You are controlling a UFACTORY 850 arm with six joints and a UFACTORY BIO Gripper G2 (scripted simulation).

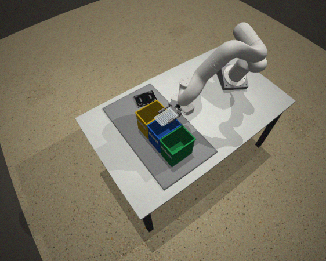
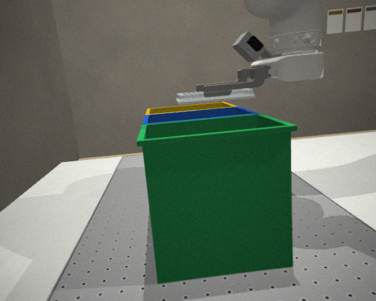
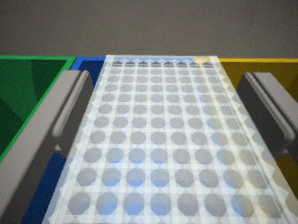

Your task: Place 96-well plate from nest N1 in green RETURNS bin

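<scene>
Right now the green bin is 160 mm to the left of my hand and 130 mm below it. Round my hand: yellow bin: 130 mm below, 100 mm to the right, 60 mm ahead; then clear 96-well plate: 10 mm below; then blue bin: 130 mm below, 30 mm to the left, 30 mm ahead.
</scene>
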